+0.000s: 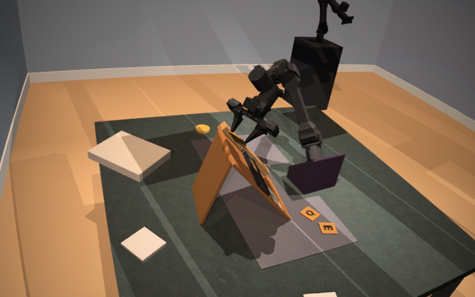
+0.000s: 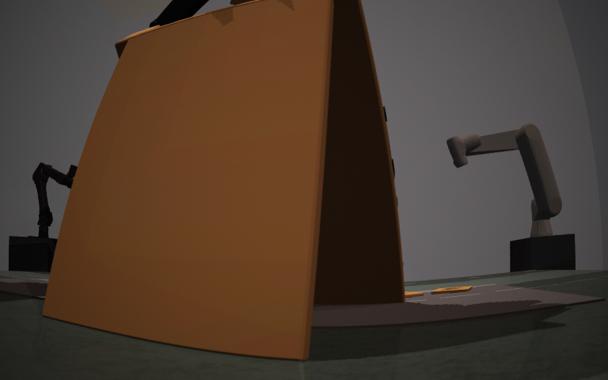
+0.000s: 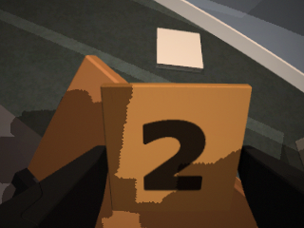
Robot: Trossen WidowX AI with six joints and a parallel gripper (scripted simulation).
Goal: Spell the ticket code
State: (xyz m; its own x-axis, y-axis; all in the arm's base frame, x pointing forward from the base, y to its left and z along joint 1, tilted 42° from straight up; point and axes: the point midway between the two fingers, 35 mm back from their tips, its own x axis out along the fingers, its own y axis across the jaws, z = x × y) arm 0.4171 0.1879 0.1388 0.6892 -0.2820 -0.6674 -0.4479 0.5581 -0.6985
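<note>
Right now the white ticket is 220 mm below my gripper tip, 140 mm behind it and 70 mm to the left of it. From my gripper tip the other things lie so: orange tile marked 2 (right at my gripper tip); cream box (420 mm to the right, 280 mm below, 250 mm ahead); grey mat (300 mm below, 240 mm behind, 70 mm to the right).
</note>
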